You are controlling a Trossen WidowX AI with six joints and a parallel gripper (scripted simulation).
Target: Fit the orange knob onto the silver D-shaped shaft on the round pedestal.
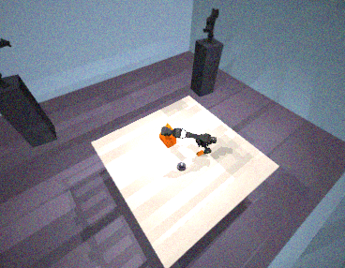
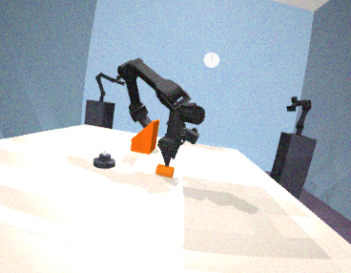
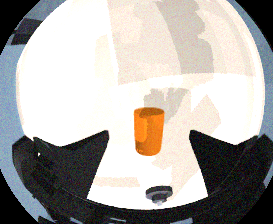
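Now: gripper tip 40 mm above the orange knob. From my gripper tip the other things lie so: dark round pedestal: 40 mm ahead, 250 mm to the right, 30 mm below.
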